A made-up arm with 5 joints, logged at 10 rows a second.
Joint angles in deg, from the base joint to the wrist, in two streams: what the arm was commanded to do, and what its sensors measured. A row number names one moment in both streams.
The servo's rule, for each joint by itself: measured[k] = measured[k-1] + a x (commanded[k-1-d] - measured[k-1]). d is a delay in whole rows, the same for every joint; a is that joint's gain. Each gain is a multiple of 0.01, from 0.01 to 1. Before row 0 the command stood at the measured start. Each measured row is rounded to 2 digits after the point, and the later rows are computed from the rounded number. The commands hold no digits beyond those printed.
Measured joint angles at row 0:
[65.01, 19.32, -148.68, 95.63, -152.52]
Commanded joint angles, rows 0 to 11:
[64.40, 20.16, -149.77, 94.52, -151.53]
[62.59, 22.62, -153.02, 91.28, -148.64]
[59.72, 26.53, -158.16, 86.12, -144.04]
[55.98, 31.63, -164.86, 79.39, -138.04]
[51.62, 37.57, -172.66, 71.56, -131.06]
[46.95, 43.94, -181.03, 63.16, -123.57]
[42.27, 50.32, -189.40, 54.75, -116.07]
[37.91, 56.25, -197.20, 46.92, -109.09]
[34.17, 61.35, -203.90, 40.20, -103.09]
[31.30, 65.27, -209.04, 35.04, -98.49]
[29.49, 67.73, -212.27, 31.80, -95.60]
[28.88, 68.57, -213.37, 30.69, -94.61]
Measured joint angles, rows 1 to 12:
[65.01, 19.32, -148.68, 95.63, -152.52]
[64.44, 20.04, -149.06, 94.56, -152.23]
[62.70, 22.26, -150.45, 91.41, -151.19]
[59.90, 25.93, -153.15, 86.33, -149.12]
[56.22, 30.83, -157.25, 79.67, -145.91]
[51.90, 36.63, -162.64, 71.88, -141.60]
[47.25, 42.92, -169.08, 63.51, -136.37]
[42.57, 49.28, -176.19, 55.10, -130.48]
[38.19, 55.27, -183.54, 47.25, -124.28]
[34.41, 60.50, -190.67, 40.48, -118.13]
[31.49, 64.60, -197.10, 35.26, -112.43]
[29.61, 67.29, -202.41, 31.94, -107.55]
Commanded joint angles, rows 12 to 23:
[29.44, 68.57, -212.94, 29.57, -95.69]
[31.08, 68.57, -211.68, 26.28, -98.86]
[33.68, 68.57, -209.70, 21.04, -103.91]
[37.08, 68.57, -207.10, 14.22, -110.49]
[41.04, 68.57, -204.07, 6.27, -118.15]
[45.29, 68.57, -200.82, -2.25, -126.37]
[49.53, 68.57, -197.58, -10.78, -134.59]
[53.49, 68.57, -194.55, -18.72, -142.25]
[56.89, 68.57, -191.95, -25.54, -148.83]
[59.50, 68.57, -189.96, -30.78, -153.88]
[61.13, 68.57, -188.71, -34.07, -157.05]
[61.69, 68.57, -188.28, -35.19, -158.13]
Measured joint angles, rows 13 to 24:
[28.92, 68.39, -206.25, 30.74, -103.80]
[29.41, 68.54, -208.59, 29.62, -101.45]
[30.98, 68.57, -209.67, 26.41, -100.70]
[33.52, 68.57, -209.68, 21.25, -101.63]
[36.87, 68.57, -208.78, 14.50, -104.20]
[40.79, 68.57, -207.13, 6.60, -108.25]
[45.02, 68.57, -204.92, -1.90, -113.50]
[49.26, 68.57, -202.35, -10.42, -119.62]
[53.24, 68.57, -199.62, -18.39, -126.18]
[56.67, 68.57, -196.94, -25.25, -132.75]
[59.33, 68.57, -194.50, -30.56, -138.88]
[61.02, 68.57, -192.47, -33.93, -144.15]

